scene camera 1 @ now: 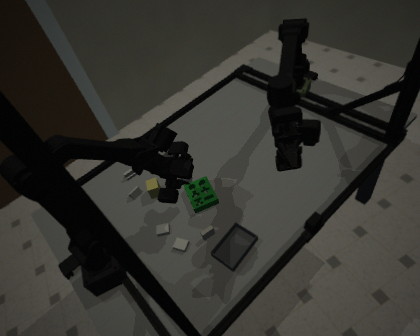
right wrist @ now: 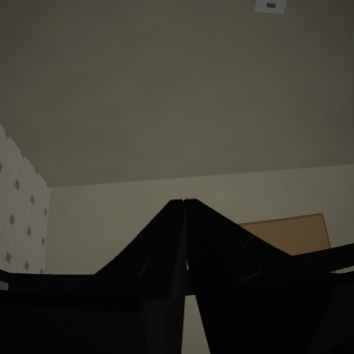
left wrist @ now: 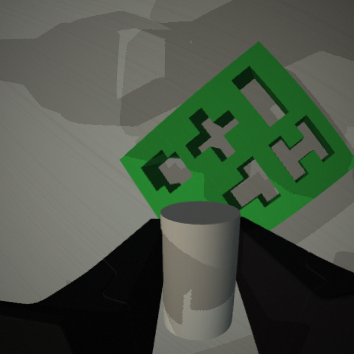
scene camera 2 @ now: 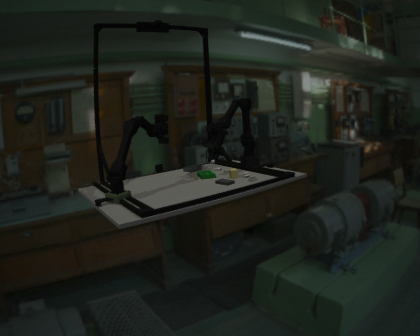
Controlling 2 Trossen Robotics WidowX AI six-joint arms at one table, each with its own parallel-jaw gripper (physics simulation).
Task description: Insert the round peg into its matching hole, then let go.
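My left gripper (scene camera 1: pixel 171 187) (left wrist: pixel 196 229) is shut on the pale round peg (left wrist: pixel 199 270), whose flat grey end faces the top of the left wrist view. The peg is held above the table, beside the green board (scene camera 1: pixel 207 206) (scene camera 2: pixel 206 175) (left wrist: pixel 210 175). The board lies flat, turned at an angle, with several shaped holes, among them a long slot, a cross and an H. The peg and fingers cover its near corner in the left wrist view; I cannot make out the round hole there. My right gripper (scene camera 1: pixel 289 166) (right wrist: pixel 182 211) is shut and empty, high over the table, away from the board.
A yellow block (scene camera 1: pixel 153 186) (scene camera 2: pixel 233 173) stands beside the left gripper. Pale pieces (scene camera 1: pixel 163 229) (scene camera 1: pixel 181 244) (scene camera 1: pixel 207 231) (scene camera 1: pixel 135 192) lie around it. A dark-rimmed tray (scene camera 1: pixel 246 253) lies below the board in scene camera 1. A black frame borders the table.
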